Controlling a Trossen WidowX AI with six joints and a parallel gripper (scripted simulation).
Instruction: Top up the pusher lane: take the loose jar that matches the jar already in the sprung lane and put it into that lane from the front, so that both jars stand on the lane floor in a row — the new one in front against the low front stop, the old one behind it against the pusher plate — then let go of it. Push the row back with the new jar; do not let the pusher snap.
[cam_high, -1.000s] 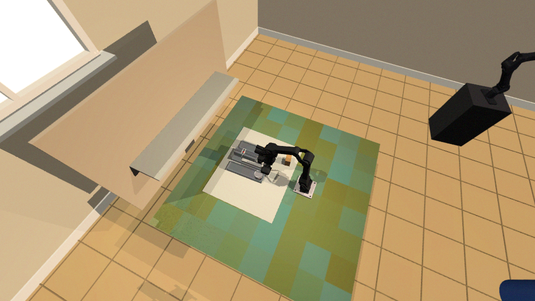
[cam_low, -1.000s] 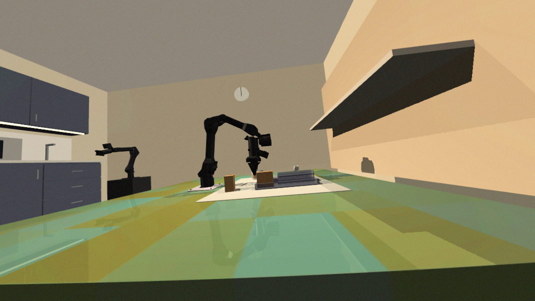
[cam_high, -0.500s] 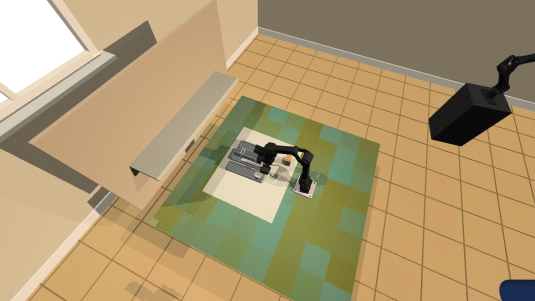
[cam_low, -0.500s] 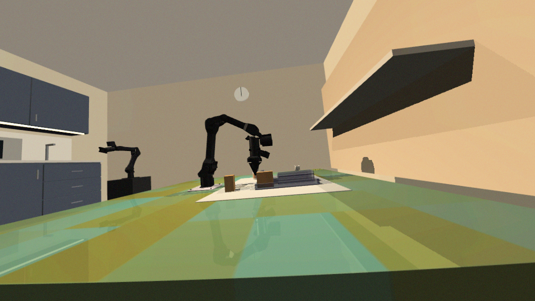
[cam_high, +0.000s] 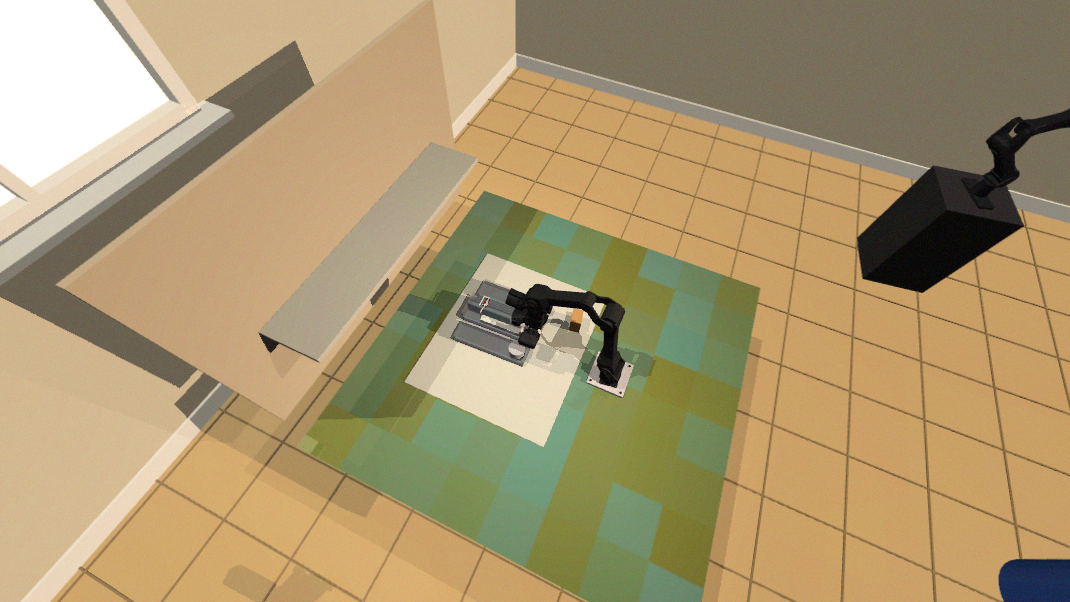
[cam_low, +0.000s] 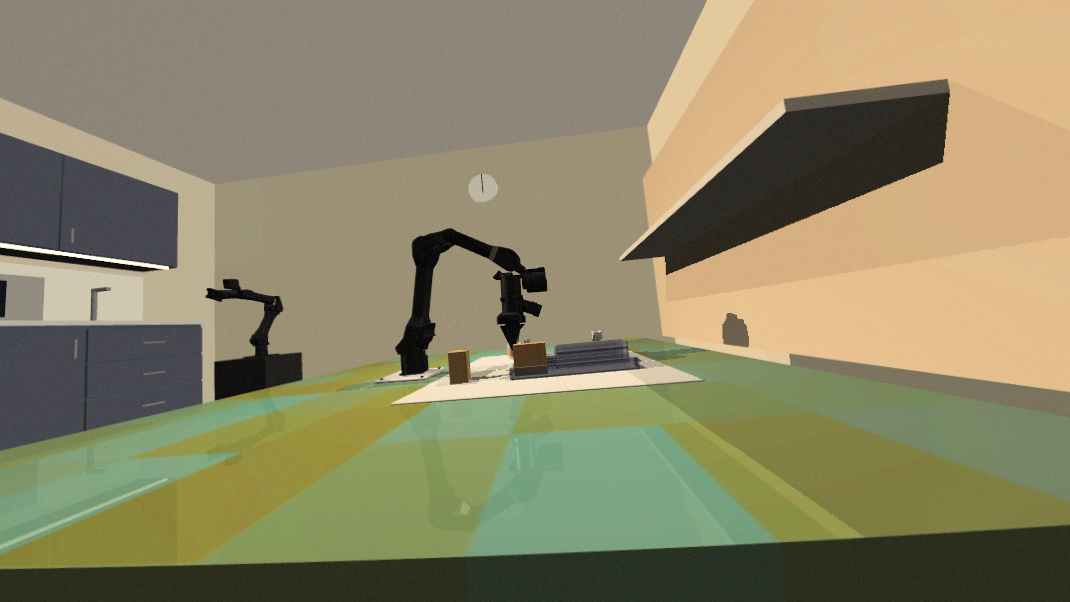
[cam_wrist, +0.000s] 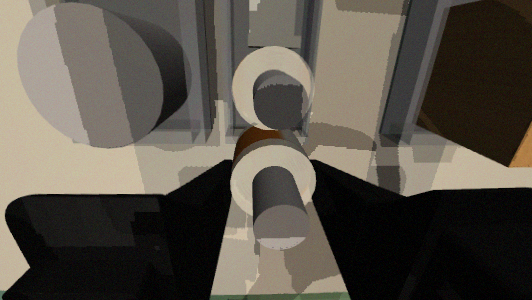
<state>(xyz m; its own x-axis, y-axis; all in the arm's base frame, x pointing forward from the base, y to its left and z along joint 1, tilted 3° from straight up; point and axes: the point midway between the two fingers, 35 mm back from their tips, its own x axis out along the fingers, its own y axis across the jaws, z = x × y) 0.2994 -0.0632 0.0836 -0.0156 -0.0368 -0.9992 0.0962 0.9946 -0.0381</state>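
The wide grey cylinder lies 70 mm to the left of my gripper tip, 50 mm ahead of it and 20 mm below it. From my gripper tip the other things lie so: wall shelf: 540 mm ahead, 320 mm above, 50 mm to the right; lane rack: 170 mm ahead, 40 mm to the right, 30 mm below; brown box: 130 mm to the right, 40 mm ahead, 10 mm below.
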